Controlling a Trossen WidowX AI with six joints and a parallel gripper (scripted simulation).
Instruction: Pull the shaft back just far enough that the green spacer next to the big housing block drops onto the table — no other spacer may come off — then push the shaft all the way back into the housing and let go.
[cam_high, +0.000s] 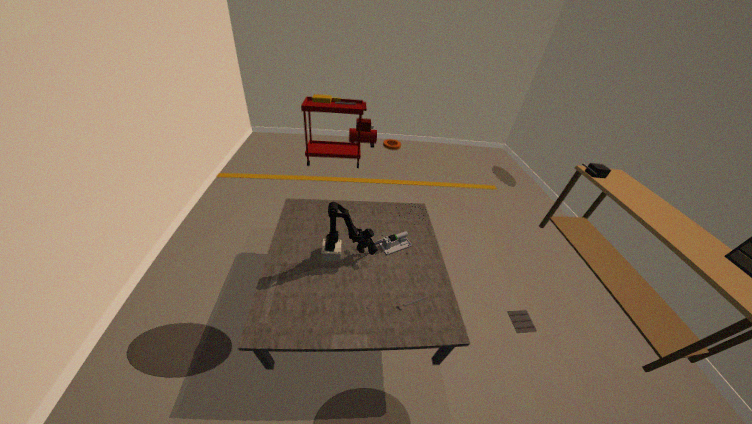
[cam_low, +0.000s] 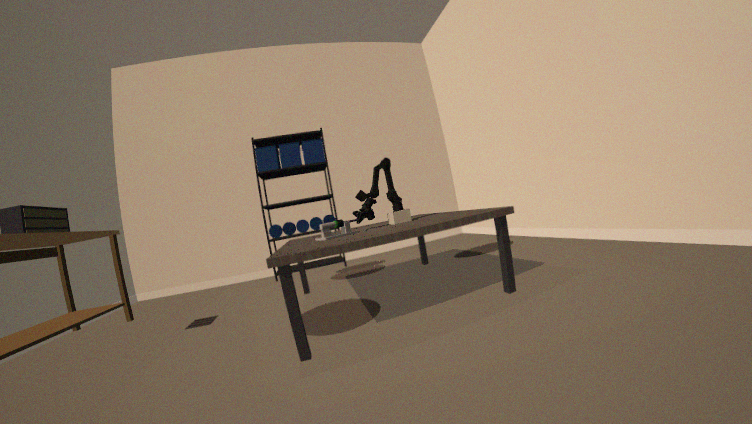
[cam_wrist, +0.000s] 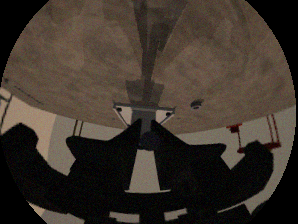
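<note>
Now: the shaft 6 cm ahead of my gripper tip, 3 cm to the left of it and 2 cm above it. Round my gripper tip: small grey object: 2 cm behind, 11 cm to the left, 5 cm below; green spacer: 15 cm ahead, 7 cm to the left, 2 cm above.
</note>
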